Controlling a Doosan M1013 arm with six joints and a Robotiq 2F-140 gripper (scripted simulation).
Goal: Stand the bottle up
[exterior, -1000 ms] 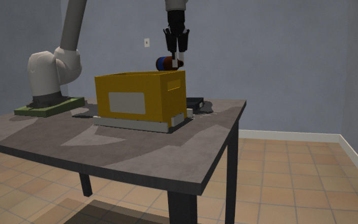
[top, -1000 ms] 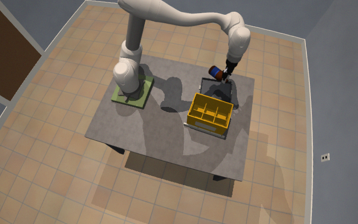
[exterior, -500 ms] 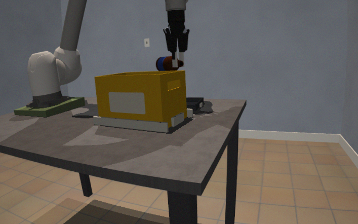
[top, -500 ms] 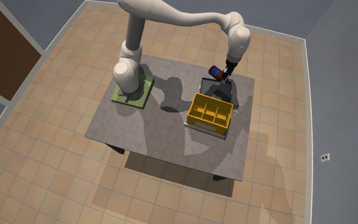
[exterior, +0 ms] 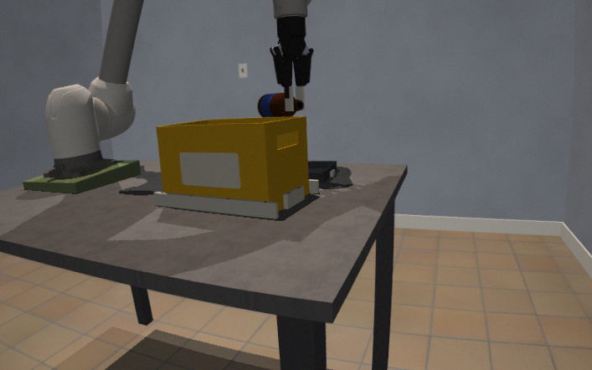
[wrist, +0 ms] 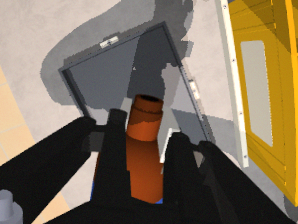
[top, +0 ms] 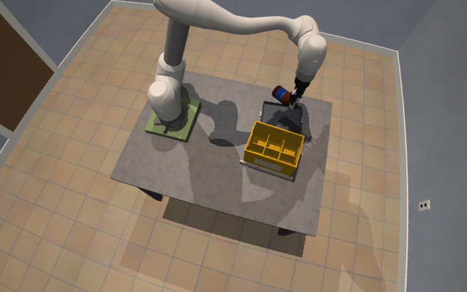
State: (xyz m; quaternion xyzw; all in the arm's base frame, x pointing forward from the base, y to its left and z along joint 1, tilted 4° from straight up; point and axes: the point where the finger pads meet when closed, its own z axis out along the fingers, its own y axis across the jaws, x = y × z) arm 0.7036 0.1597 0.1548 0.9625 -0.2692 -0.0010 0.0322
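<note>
The bottle lies 50 mm behind my hand, 30 mm to the left of it and 20 mm below it. Also, from my hand: yellow crate 60 mm behind, 250 mm to the right, 130 mm below; tray 40 mm behind, 20 mm to the left, 200 mm below.
</note>
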